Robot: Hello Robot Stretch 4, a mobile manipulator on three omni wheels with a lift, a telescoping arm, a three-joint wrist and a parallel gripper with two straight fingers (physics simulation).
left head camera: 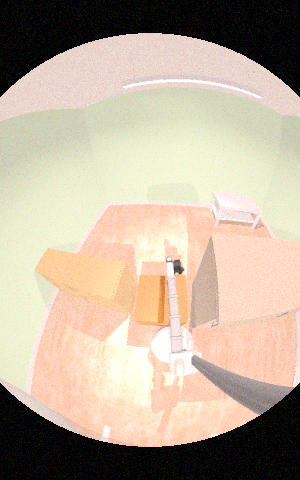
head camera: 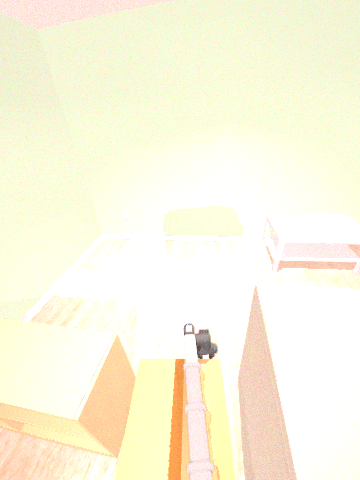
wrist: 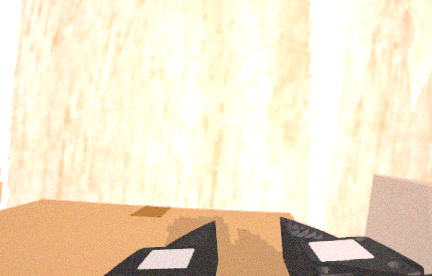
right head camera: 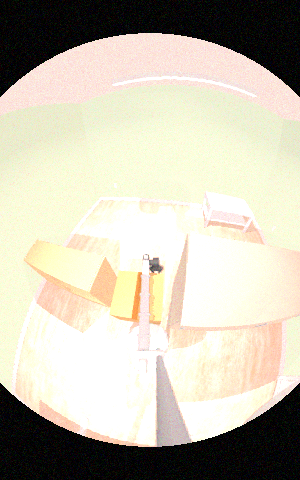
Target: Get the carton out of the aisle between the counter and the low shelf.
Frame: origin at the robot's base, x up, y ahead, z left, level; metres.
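Seen in the pictures: gripper, fingertip midpoint: [left head camera: 176, 274] [wrist: 248, 239].
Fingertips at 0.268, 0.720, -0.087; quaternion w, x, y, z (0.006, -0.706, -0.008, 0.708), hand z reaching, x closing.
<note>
A point is followed by its place in that frame, as x, y, z.
The carton [head camera: 150, 410] {0.380, 0.455, 0.211} [left head camera: 148, 300] {0.379, 0.424, 0.199} [right head camera: 125, 297] {0.380, 0.410, 0.188} [wrist: 90, 232] {0.129, 0.683, 0.102} is an orange-brown box with a darker tape strip. It stands on the floor between the counter [head camera: 325, 380] {0.883, 0.332, -0.366} [left head camera: 255, 280] {0.883, 0.294, -0.496} [right head camera: 230, 285] {0.883, 0.302, -0.506} [wrist: 405, 215] {0.074, 0.674, -0.300} on the right and the low shelf [head camera: 45, 362] {0.583, 0.603, 0.702} [left head camera: 85, 275] {0.583, 0.584, 0.762} [right head camera: 70, 262] {0.583, 0.642, 0.742} on the left. My arm extends over it and hides part of its top. My gripper [head camera: 204, 345] [left head camera: 178, 267] [right head camera: 156, 265] [wrist: 248, 239] {0.268, 0.720, -0.087} is near the carton's far edge. In the wrist view its fingers are partly open, with nothing between them, and their shadow falls on the carton top.
A small white table [head camera: 315, 227] {0.423, 1.899, -1.452} [left head camera: 235, 201] {0.423, 1.888, -1.402} [right head camera: 227, 202] {0.423, 1.911, -1.422} stands beyond the counter, near the far wall. The counter's side runs close along the carton's right side. The low shelf's end is close to its left side. My round white base [left head camera: 160, 345] {0.187, -0.003, 0.113} is just behind the carton.
</note>
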